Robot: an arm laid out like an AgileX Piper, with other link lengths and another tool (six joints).
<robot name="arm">
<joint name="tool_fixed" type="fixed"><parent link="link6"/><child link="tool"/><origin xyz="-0.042 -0.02 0.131" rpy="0 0.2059 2.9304"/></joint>
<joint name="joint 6" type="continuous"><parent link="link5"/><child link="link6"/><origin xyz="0 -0.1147 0" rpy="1.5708 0 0"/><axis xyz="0 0 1"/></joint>
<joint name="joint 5" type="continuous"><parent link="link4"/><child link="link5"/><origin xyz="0 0 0" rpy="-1.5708 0 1.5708"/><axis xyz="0 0 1"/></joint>
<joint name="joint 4" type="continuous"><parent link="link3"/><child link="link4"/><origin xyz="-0.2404 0.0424 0" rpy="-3.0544 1.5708 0"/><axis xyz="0 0 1"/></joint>
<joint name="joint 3" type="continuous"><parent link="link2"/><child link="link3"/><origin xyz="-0.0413 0.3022 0" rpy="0 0 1.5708"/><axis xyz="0 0 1"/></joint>
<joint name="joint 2" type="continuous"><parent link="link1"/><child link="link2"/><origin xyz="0 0 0" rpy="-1.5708 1.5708 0"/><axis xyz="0 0 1"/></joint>
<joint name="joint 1" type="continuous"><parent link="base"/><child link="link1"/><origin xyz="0 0 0.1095"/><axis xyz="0 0 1"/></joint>
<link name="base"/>
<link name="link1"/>
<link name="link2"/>
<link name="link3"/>
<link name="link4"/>
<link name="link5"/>
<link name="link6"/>
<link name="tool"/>
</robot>
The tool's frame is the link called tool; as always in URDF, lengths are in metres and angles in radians. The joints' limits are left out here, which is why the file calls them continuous.
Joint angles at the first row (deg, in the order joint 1, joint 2, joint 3, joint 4, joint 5, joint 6):
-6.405, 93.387, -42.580, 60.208, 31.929, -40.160
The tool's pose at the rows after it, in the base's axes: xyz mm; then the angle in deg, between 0 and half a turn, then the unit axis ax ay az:
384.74 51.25 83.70 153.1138 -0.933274 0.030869 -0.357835
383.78 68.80 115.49 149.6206 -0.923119 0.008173 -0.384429
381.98 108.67 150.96 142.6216 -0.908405 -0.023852 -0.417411
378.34 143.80 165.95 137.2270 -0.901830 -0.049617 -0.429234
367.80 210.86 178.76 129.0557 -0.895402 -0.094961 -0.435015
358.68 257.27 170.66 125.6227 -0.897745 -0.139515 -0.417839
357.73 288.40 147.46 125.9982 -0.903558 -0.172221 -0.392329
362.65 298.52 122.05 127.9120 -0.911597 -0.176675 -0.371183
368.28 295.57 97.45 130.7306 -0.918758 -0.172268 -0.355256
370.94 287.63 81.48 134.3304 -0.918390 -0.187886 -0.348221
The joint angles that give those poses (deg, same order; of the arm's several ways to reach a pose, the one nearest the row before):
-6.406, 89.377, -42.645, 59.659, 34.389, -40.476
-6.126, 85.718, -43.524, 61.601, 38.261, -42.052
-3.431, 83.239, -44.064, 69.077, 42.472, -47.172
0.104, 83.412, -44.134, 75.138, 44.585, -51.365
9.184, 85.868, -44.371, 85.704, 45.527, -58.396
15.975, 90.033, -45.891, 89.967, 45.315, -62.580
21.022, 95.276, -48.432, 90.881, 43.056, -64.510
23.111, 99.338, -50.035, 90.769, 40.623, -64.692
23.635, 102.154, -50.476, 90.148, 38.089, -64.689
23.651, 103.218, -50.539, 87.214, 35.506, -64.692

